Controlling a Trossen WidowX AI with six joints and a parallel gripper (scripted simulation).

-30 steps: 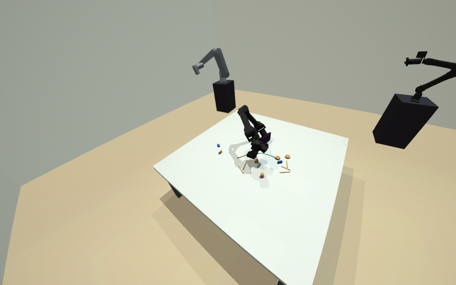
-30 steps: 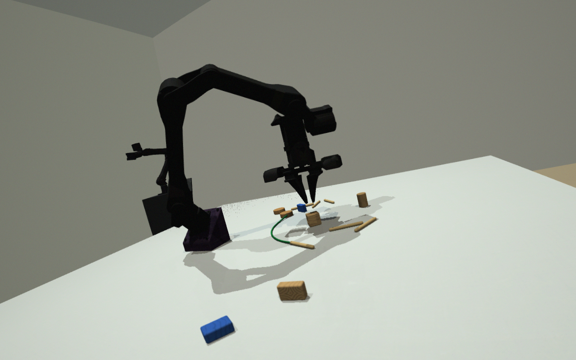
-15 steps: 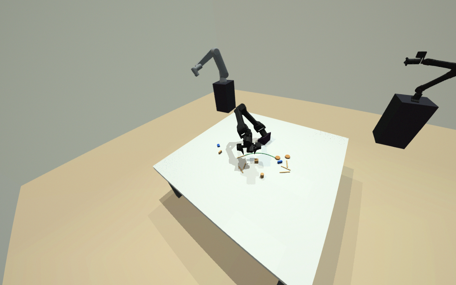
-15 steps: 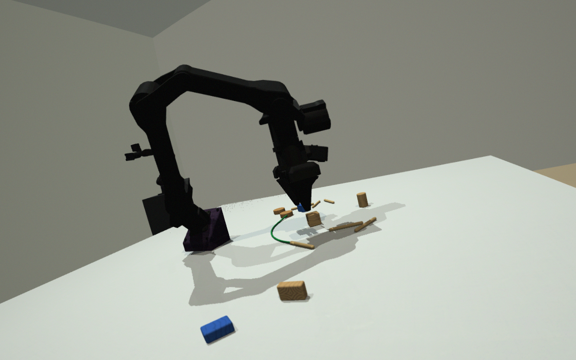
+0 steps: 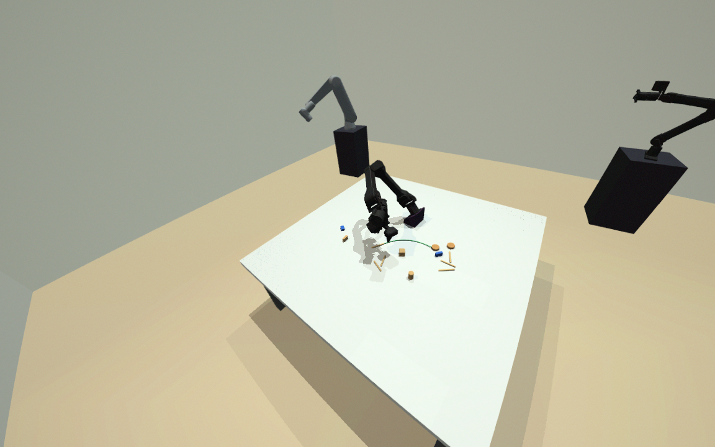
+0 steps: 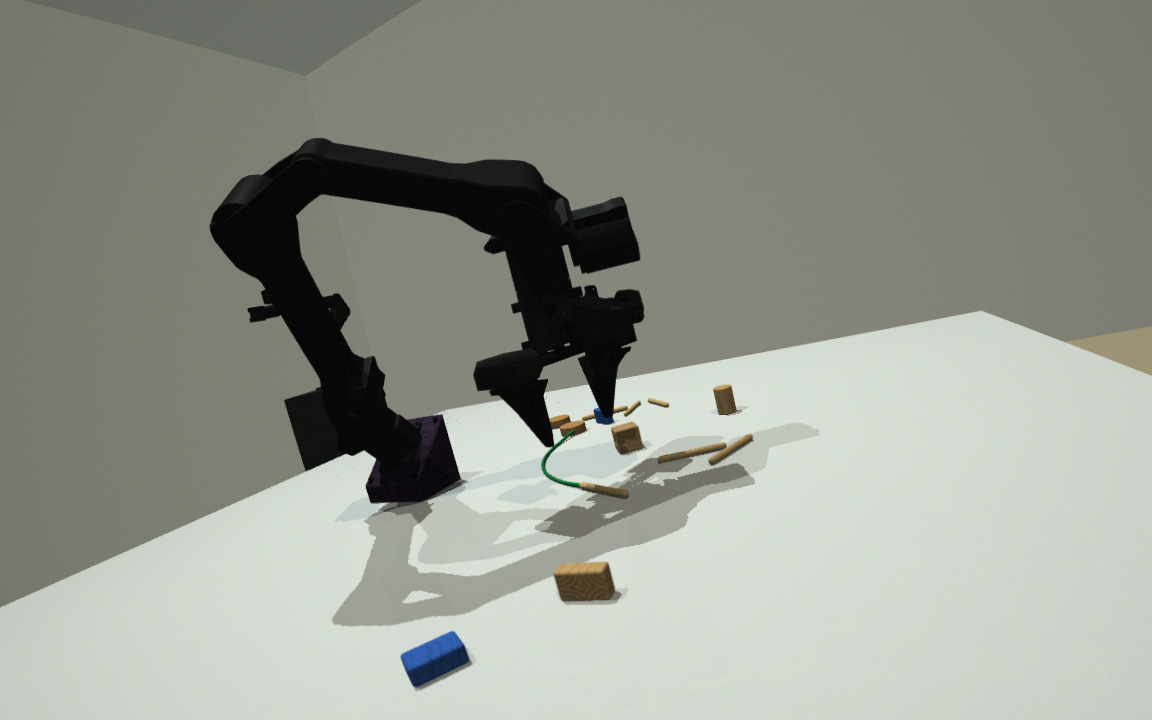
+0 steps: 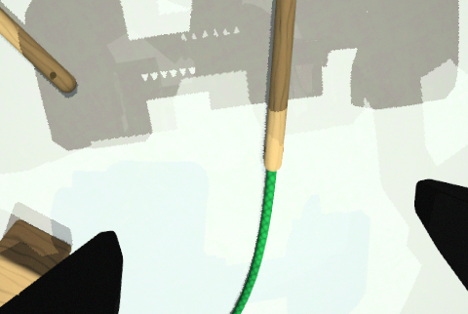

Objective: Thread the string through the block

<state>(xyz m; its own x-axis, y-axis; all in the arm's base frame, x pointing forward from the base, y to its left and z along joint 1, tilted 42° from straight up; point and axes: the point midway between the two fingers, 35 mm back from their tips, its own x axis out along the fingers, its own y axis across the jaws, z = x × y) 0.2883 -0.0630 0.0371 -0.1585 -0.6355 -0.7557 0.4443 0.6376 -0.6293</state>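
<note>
The thin wooden stick lies 60 mm below my gripper tip, 20 mm to the right of it and 10 mm ahead of it. Round my gripper tip: wooden cylinder (210 mm to the left, 130 mm ahead, 40 mm below); small wooden cube (120 mm to the left, 50 mm below, 10 mm ahead).
</note>
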